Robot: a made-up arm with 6 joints.
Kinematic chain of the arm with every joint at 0, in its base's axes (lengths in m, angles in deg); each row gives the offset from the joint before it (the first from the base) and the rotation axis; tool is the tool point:
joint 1: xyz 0 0 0.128 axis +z
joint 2: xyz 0 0 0 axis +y
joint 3: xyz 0 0 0.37 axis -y
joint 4: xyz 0 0 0 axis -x
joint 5: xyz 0.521 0 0 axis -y
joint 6: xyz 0 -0.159 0 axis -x
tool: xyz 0 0 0
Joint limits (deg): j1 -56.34..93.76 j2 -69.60..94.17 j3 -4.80..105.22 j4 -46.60..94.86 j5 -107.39..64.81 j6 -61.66..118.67
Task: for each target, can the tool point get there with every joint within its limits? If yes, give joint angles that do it. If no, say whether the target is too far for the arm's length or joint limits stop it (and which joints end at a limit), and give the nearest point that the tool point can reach.
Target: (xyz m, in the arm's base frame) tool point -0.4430 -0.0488 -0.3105
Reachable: no: joint limits stop it (at a limit: joint 1, joint 2, joint 3, joint 4) | nearest point 0.0053 -0.2051 -0.3955 | short by 0.482 m
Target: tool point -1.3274 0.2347 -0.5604
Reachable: no: too far | nearest point -0.8666 0.1532 0.1457 | short by 0.847 m
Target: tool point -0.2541 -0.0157 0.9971
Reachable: yes | joints -32.51 -15.83 79.89 19.58 -56.73 50.10
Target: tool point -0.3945 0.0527 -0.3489
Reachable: no: joint limits stop it (at a limit: joint 1, joint 2, joint 3, joint 4) | nearest point 0.0053 -0.2051 -0.3955 | short by 0.478 m
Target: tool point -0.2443 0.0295 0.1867
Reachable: no: joint limits stop it (at a limit: joint 1, joint 2, joint 3, joint 4) | nearest point -0.1023 -0.0435 0.6792 | short by 0.518 m
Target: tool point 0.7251 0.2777 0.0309
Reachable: yes | joints 32.61 60.18 24.71 9.43 -19.49 -23.25
